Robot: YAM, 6 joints.
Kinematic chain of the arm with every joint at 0, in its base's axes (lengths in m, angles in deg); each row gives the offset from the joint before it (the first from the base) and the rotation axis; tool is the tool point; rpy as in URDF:
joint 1: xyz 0 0 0.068 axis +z
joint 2: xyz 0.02 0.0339 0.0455 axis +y
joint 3: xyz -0.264 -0.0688 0 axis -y
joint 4: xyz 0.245 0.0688 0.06 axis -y
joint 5: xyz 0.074 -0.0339 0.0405 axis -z
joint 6: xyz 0.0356 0 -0.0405 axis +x
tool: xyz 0 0 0 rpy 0 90 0
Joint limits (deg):
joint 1: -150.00..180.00
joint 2: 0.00..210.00
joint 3: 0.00..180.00
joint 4: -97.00..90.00
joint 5: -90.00..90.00
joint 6: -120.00..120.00
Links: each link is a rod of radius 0.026 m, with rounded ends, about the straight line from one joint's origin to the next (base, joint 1, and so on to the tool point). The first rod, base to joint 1, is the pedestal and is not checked.
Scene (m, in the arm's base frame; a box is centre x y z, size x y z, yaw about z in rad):
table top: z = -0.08
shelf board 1: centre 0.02 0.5 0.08 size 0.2 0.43 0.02 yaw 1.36
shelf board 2: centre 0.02 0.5 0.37 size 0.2 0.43 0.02 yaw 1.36
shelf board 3: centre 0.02 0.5 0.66 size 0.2 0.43 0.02 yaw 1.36
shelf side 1: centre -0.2 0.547 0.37 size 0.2 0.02 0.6 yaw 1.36
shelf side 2: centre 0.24 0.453 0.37 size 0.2 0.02 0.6 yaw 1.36
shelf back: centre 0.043 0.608 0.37 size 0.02 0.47 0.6 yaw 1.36
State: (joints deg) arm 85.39 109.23 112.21 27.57 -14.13 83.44
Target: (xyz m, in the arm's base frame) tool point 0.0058 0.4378 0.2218
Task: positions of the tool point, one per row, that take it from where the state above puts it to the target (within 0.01 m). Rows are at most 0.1 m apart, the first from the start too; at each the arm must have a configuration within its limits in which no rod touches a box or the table.
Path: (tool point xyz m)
1: 0.0137 0.3912 0.5014
2: 0.0027 0.3393 0.5014
3: -0.0060 0.2876 0.4906
4: -0.0118 0.3168 0.4013
5: -0.0181 0.3210 0.3094
6: -0.0236 0.3006 0.2218
7: -0.0115 0.3705 0.2298
8: 0.0058 0.4378 0.2218

